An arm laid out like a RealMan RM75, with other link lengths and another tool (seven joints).
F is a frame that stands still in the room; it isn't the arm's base.
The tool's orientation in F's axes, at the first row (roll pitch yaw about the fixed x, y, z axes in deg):
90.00, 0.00, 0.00
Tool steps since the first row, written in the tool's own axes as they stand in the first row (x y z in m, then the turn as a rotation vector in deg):
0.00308, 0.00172, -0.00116, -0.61, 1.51, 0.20
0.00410, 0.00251, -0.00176, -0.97, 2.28, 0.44
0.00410, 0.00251, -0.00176, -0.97, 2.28, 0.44
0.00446, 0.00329, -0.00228, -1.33, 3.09, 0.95
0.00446, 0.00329, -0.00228, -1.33, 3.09, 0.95
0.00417, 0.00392, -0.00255, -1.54, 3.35, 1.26
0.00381, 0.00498, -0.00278, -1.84, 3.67, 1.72
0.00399, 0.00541, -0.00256, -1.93, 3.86, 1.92
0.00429, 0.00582, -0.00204, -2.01, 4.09, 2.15
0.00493, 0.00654, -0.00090, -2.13, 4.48, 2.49
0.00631, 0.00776, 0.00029, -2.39, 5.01, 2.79
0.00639, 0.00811, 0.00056, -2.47, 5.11, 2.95
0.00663, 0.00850, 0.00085, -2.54, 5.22, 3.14
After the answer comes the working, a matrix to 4 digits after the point.
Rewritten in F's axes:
0.00308, 0.00116, 0.00172, -0.61, -0.20, 1.51
0.00410, 0.00176, 0.00251, -0.97, -0.44, 2.28
0.00410, 0.00176, 0.00251, -0.97, -0.44, 2.28
0.00446, 0.00228, 0.00329, -1.33, -0.95, 3.09
0.00446, 0.00228, 0.00329, -1.33, -0.95, 3.09
0.00417, 0.00255, 0.00392, -1.54, -1.26, 3.35
0.00381, 0.00278, 0.00498, -1.84, -1.72, 3.67
0.00399, 0.00256, 0.00541, -1.93, -1.92, 3.86
0.00429, 0.00204, 0.00582, -2.01, -2.15, 4.09
0.00493, 0.00090, 0.00654, -2.13, -2.49, 4.48
0.00631, -0.00029, 0.00776, -2.39, -2.79, 5.01
0.00639, -0.00056, 0.00811, -2.47, -2.95, 5.11
0.00663, -0.00085, 0.00850, -2.54, -3.14, 5.22

The tool's axes in the first row as the columns of a matrix, in F's axes (rounded; the answer above uses it unrounded):
1.0000, 0.0000, 0.0000
0.0000, 0.0000, -1.0000
0.0000, 1.0000, 0.0000

